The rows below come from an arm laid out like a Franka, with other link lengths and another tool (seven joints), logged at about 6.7 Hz.
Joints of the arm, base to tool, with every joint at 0 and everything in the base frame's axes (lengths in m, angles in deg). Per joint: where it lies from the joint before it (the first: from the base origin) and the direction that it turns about. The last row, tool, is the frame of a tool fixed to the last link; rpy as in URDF.
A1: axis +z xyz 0 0 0.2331
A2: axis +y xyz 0 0 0
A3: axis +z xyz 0 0 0.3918
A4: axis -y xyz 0.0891 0 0
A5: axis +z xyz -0.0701 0 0.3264
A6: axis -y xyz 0 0 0
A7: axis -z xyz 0.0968 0 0
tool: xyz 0.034 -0.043 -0.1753 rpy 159.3 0 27.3
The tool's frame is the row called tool.
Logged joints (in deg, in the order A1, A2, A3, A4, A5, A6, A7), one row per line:
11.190 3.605 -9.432 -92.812 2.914 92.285 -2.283
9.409 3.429 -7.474 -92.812 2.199 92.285 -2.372
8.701 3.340 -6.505 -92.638 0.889 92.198 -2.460
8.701 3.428 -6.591 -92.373 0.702 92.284 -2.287
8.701 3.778 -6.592 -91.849 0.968 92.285 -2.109
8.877 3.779 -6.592 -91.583 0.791 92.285 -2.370
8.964 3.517 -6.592 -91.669 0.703 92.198 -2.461
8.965 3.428 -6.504 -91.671 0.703 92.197 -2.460
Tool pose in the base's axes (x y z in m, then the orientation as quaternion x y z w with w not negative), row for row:
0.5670 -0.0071 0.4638 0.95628 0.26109 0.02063 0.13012
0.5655 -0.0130 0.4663 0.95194 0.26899 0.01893 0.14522
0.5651 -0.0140 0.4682 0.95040 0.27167 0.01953 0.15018
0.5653 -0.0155 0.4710 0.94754 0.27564 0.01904 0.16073
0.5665 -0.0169 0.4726 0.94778 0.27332 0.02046 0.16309
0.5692 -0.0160 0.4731 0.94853 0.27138 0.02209 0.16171
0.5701 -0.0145 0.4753 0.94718 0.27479 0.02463 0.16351
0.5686 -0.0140 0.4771 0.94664 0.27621 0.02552 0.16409
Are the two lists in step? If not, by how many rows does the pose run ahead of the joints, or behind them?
The pose runs 1 row behind the joints: the pose in row i belongs to the joints in row i - 1.
